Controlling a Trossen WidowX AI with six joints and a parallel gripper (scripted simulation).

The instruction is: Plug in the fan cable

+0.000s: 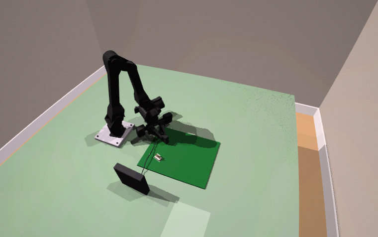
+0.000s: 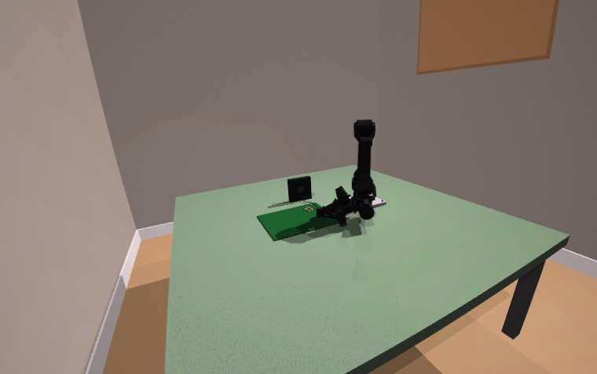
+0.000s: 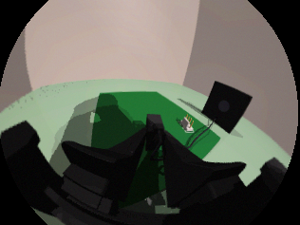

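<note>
The dark plug is 10 mm below my gripper tip. The rest, counted from my gripper tip: black fan 50 mm behind, 230 mm to the right, 30 mm above; then green board 90 mm ahead, 50 mm to the right, 50 mm below.
</note>
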